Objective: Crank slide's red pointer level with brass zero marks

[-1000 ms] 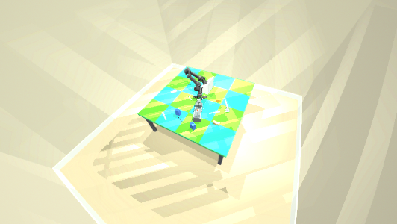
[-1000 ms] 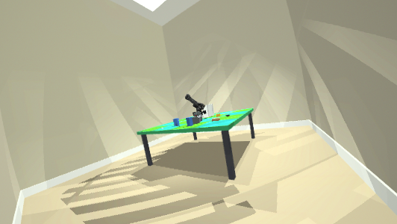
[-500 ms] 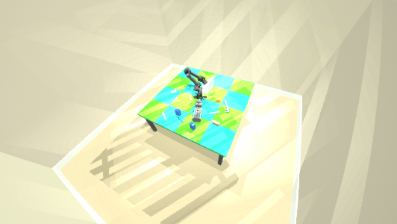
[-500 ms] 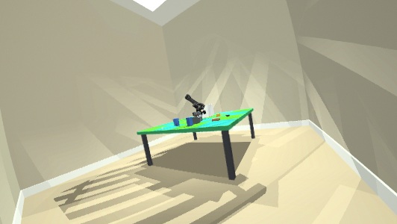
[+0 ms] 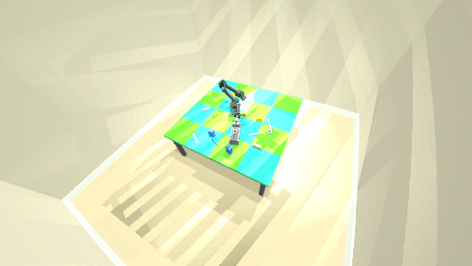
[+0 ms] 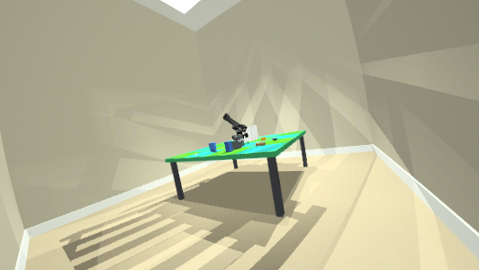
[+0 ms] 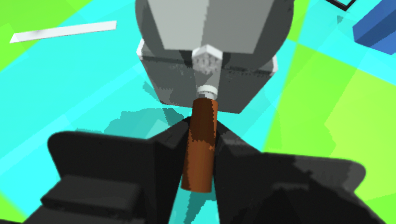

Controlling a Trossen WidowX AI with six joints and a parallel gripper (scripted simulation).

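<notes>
Right now my gripper tip is 15 cm short of the red pointer, 6 cm to the right of it and 5 cm below it. From my gripper tip the other things lie so: orange piece (17 cm behind, 21 cm to the left, 2 cm below); crank handle (2 cm behind, 1 cm to the right, 2 cm above); black L-shaped key (33 cm ahead, 10 cm to the right, 3 cm below).
</notes>
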